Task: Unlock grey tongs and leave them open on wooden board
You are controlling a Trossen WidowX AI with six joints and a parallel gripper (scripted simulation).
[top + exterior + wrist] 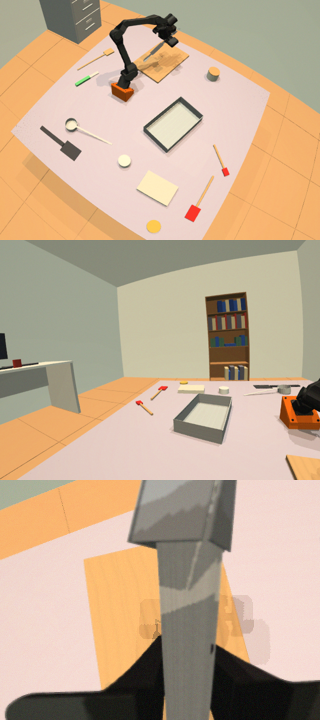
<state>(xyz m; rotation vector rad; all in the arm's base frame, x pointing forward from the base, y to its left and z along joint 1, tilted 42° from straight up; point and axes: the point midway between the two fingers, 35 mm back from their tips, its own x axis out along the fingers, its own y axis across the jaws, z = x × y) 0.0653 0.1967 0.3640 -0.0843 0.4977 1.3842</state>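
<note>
The wooden board lies 17 cm below my gripper tip, 2 cm to the right of it and 2 cm behind it. Also, from my gripper tip: tongs arm: 7 cm to the right, 2 cm behind; green-handled tool: 43 cm to the right, 34 cm behind, 17 cm below; roasting tin: 43 cm to the right, 30 cm ahead, 15 cm below.
</note>
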